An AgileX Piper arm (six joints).
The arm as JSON. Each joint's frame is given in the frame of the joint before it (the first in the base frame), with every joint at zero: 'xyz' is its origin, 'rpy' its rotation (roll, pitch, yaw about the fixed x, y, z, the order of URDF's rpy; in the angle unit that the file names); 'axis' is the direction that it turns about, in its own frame. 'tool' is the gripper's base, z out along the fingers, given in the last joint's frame.
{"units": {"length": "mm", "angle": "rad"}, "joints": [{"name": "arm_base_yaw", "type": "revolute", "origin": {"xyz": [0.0, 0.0, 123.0], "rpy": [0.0, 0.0, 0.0]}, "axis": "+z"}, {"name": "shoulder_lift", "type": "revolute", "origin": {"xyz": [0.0, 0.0, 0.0], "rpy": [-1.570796, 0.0, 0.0]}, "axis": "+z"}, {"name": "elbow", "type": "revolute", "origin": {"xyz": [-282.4, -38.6, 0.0], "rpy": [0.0, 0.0, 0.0]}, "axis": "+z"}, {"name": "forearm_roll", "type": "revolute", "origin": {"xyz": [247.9, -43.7, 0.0], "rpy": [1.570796, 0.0, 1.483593]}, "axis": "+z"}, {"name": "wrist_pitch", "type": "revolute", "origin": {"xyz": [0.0, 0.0, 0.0], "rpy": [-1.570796, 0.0, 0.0]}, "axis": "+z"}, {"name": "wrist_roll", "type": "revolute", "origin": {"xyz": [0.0, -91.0, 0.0], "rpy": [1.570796, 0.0, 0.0]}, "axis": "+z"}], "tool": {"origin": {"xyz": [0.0, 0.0, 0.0], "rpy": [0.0, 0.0, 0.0]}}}
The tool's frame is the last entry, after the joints.
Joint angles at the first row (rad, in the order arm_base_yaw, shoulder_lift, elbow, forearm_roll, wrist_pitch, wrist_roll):
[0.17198, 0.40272, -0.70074, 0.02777, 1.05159, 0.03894]
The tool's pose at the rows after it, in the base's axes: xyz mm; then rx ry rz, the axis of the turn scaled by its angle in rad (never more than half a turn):
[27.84 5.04 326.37 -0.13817 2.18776 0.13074]
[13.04 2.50 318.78 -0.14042 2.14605 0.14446]
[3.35 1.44 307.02 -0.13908 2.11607 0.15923]
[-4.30 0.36 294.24 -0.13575 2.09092 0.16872]
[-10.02 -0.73 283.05 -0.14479 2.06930 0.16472]
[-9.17 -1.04 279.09 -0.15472 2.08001 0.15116]
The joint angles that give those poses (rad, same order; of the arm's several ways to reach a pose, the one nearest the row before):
[0.17886, 0.30197, -0.69485, 0.00008, 1.09839, 0.05271]
[0.18943, 0.21705, -0.66551, 0.00000, 1.11202, 0.05875]
[0.18940, 0.14218, -0.62114, 0.00960, 1.11196, 0.05873]
[0.18945, 0.07036, -0.57497, 0.01426, 1.11200, 0.06088]
[0.18940, 0.00877, -0.53633, 0.01432, 1.11428, 0.05100]
[0.18946, 0.00437, -0.52279, 0.00863, 1.11709, 0.04172]

